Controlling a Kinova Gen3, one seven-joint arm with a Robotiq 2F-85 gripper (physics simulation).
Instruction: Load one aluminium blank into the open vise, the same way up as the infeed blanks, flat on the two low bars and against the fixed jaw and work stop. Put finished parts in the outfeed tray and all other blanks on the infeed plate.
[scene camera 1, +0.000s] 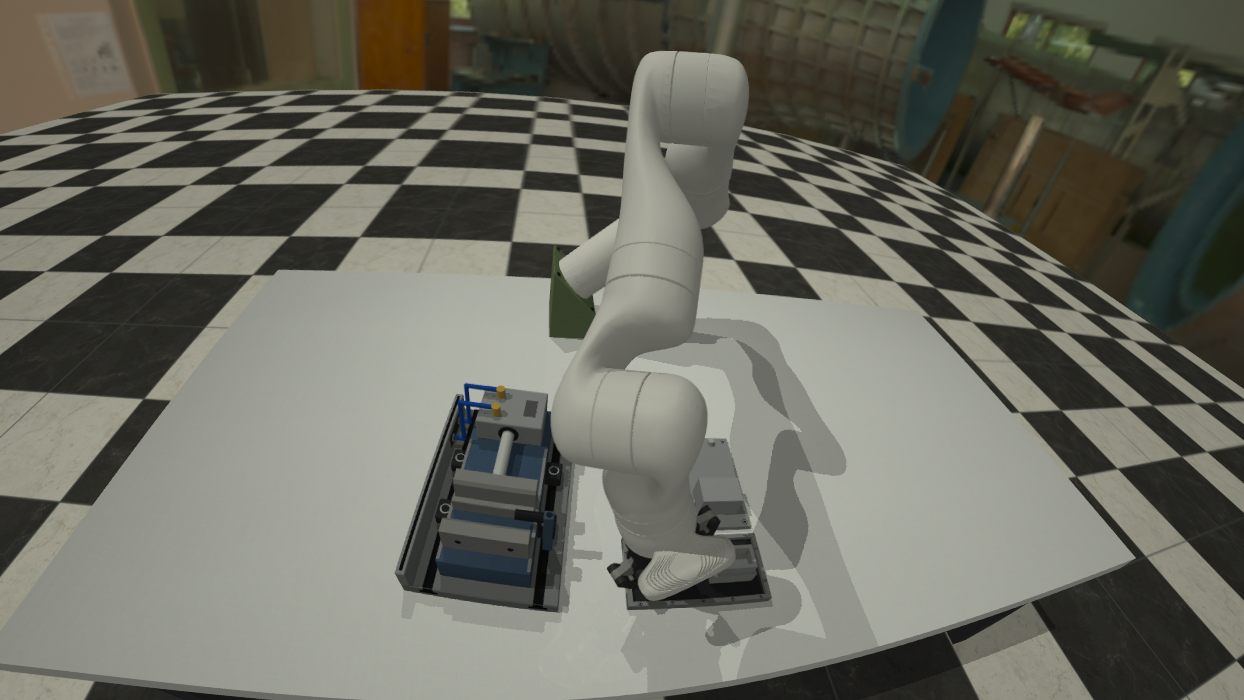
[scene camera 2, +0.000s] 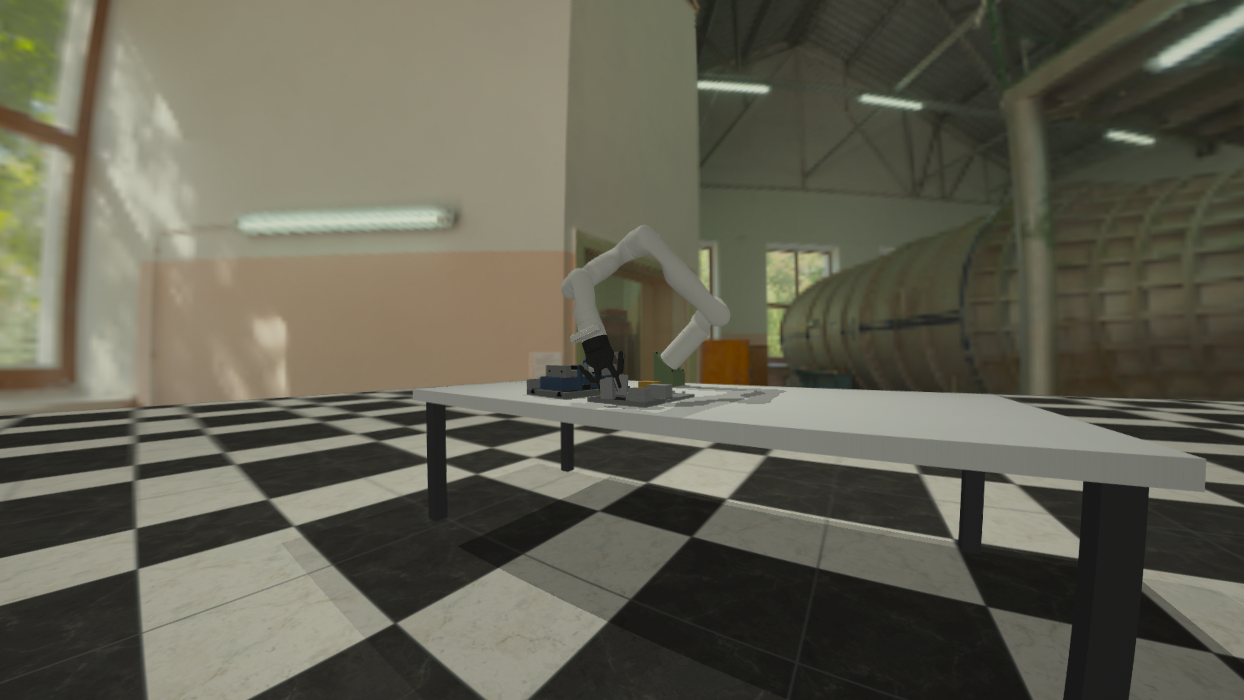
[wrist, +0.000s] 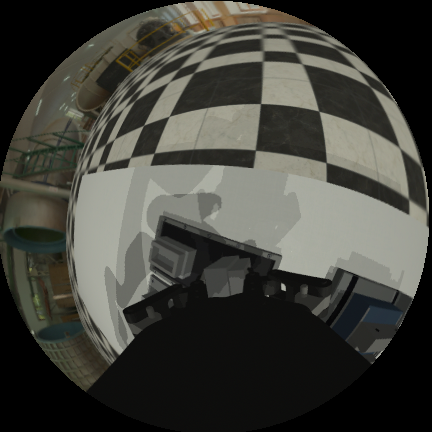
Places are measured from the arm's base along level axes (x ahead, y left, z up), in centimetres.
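Where they show: gripper, fingertip midpoint: (scene camera 2: 612, 393) (wrist: 224, 274); arm's base at its link origin: (scene camera 1: 573, 279) (scene camera 2: 668, 361).
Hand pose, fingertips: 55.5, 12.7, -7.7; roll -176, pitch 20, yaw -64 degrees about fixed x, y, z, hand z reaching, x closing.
Observation:
Things, the pixels of their centre, and the offset from my fingertips, as dx, dy, dz. Level surfaces: height alone.
- grey aluminium blank at the middle of its body: (wrist: 232, 278) (scene camera 2: 607, 388) +0.5, -1.2, +1.3
- grey vise at the middle of its body: (scene camera 1: 497, 481) (scene camera 2: 580, 378) -11.4, -22.3, +2.6
- table's at its surface level: dz -2.4
My gripper (wrist: 224, 274) (scene camera 2: 606, 381) reaches down over the dark infeed plate (scene camera 1: 700, 599) (wrist: 219, 238), to the right of the vise. Its fingers are shut on a grey aluminium blank (wrist: 225, 273) that lies on the plate; in scene camera 1 the white wrist hides most of the grip. Another blank (scene camera 1: 719, 499) (wrist: 171, 255) lies further along the plate. The blue and grey vise (scene camera 1: 492, 504) (wrist: 368, 318) (scene camera 2: 561, 378) stands open in its grey base tray, and I see nothing between its jaws.
A green box-like thing (scene camera 1: 567, 306) stands behind the arm near the table's (scene camera 1: 260, 488) far edge. Blue hoses with yellow fittings (scene camera 1: 482, 400) sit at the vise's far end. The arm's base and elbow rise over the plate.

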